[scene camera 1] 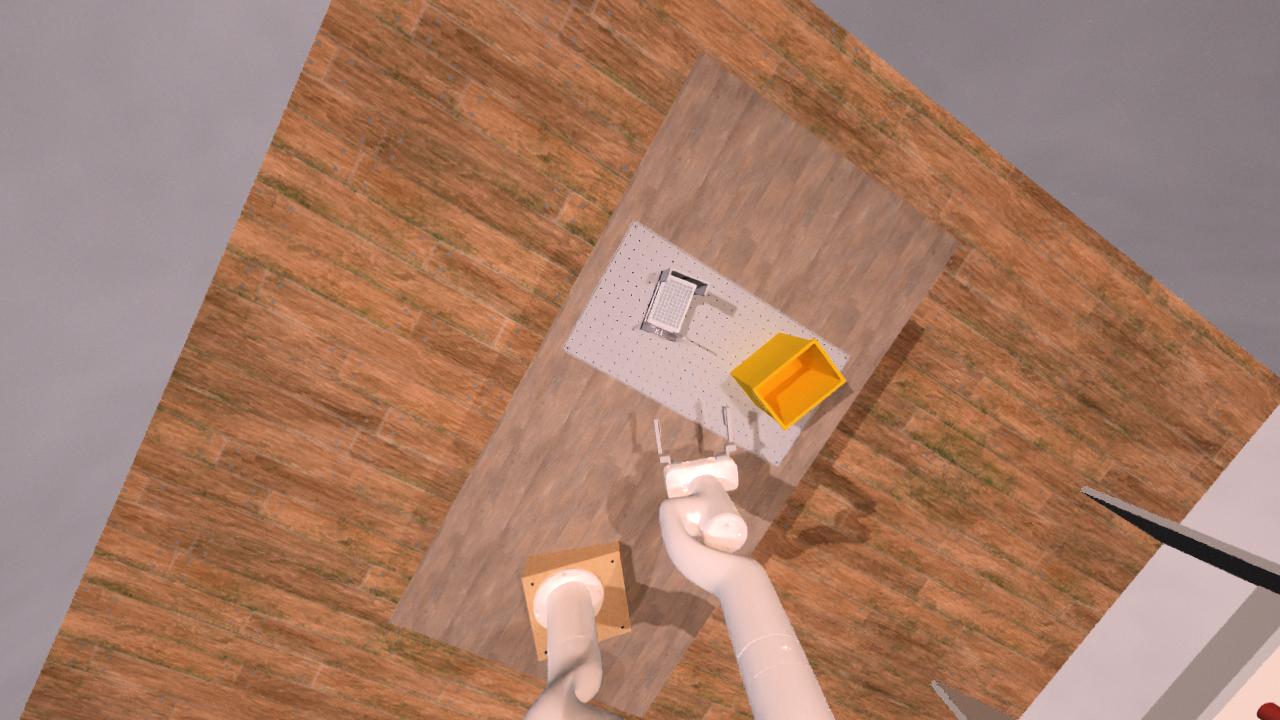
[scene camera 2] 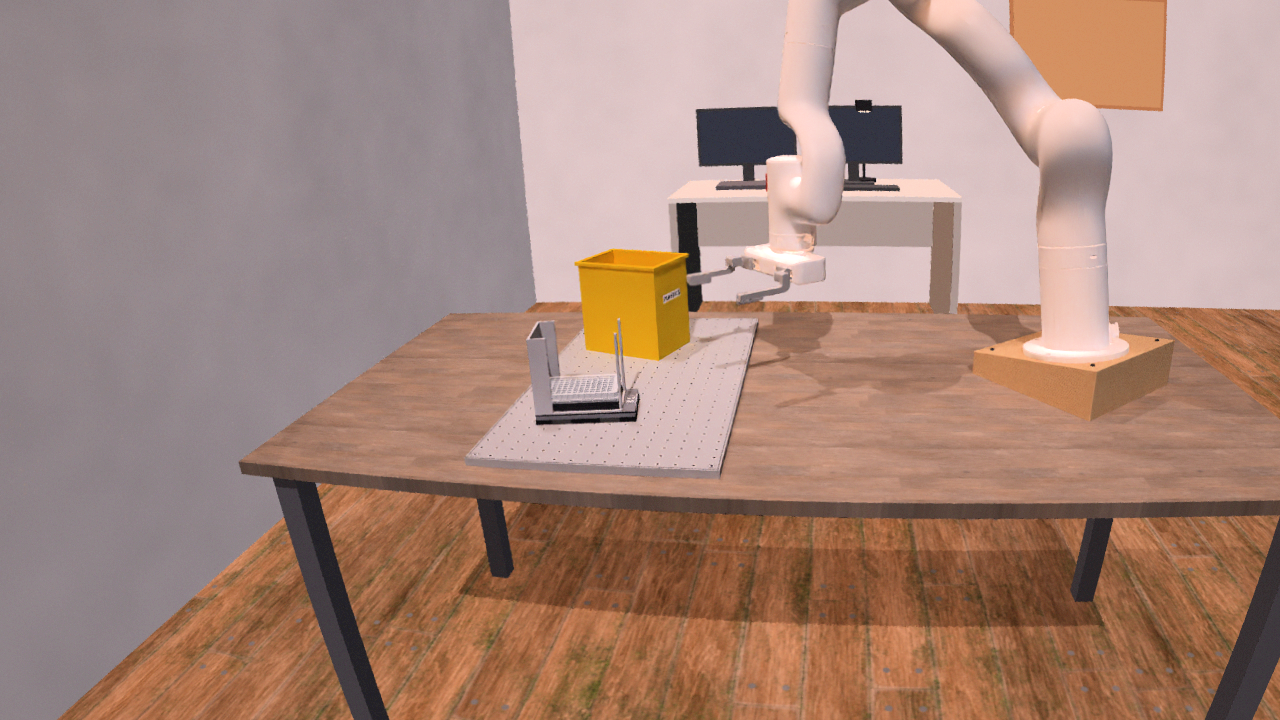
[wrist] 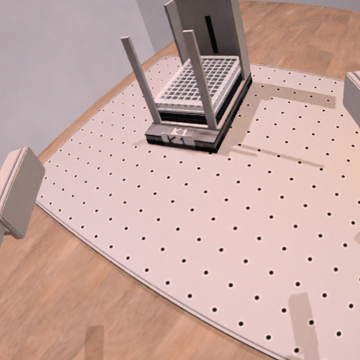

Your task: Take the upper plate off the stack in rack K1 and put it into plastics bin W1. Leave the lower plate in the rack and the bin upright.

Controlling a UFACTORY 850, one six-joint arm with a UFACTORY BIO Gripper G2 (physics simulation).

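The upper plate (scene camera 1: 673,302) (scene camera 2: 586,386) (wrist: 200,82), white with a grid of wells, lies flat in rack K1 (scene camera 1: 659,334) (scene camera 2: 539,371) (wrist: 227,30). A dark layer shows beneath it in the second scene view and the wrist view, apparently the lower plate (scene camera 2: 586,405) (wrist: 182,117); its top is hidden. The yellow plastics bin W1 (scene camera 1: 796,380) (scene camera 2: 626,308) stands upright, its opening facing up. My gripper (scene camera 1: 691,414) (scene camera 2: 721,288) (wrist: 189,144) is open and empty, raised above the board's near edge beside the bin, well away from the rack.
Rack and bin stand on a perforated grey board (scene camera 1: 608,313) (scene camera 2: 671,425) (wrist: 250,225) on the wooden table (scene camera 1: 501,501) (scene camera 2: 877,429). The rack has a tall channel on one side and two thin posts opposite. The arm's base block (scene camera 1: 610,608) (scene camera 2: 1038,377) stands on the table.
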